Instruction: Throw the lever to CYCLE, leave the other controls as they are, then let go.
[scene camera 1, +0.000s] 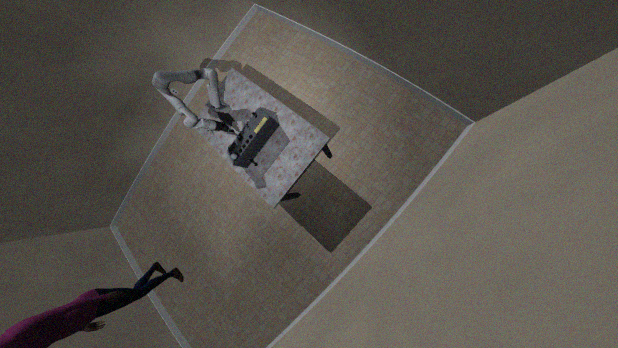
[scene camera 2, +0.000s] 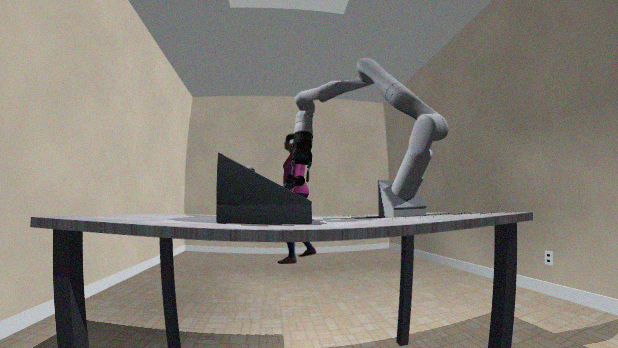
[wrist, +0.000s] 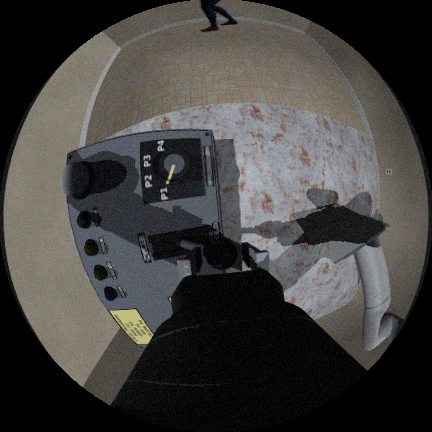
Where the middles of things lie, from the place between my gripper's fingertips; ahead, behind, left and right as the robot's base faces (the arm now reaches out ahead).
Scene:
My gripper is now 70 mm short of the rotary selector (wrist: 172, 166), 120 mm to the left of it and 40 mm above it. The rest, counted from my hand: grey sloped console (wrist: 125, 221): 140 mm ahead, 70 mm to the left, 40 mm below.

